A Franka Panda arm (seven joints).
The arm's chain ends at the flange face. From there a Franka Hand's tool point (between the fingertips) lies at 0.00 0.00 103.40 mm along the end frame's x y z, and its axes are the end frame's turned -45 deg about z.
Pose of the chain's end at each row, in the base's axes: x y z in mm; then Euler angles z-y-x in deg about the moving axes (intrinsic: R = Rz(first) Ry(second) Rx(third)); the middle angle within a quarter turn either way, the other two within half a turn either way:
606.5 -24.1 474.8 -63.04 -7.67 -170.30
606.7 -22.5 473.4 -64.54 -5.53 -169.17
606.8 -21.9 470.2 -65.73 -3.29 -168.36
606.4 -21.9 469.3 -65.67 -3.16 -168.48
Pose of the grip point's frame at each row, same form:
628.2 -28.3 373.8 -17.54 -12.27 -178.61
628.4 -23.0 372.3 -19.40 -11.56 -176.25
628.2 -18.6 369.1 -20.94 -10.55 -174.05
627.5 -18.5 368.1 -20.89 -10.37 -174.05

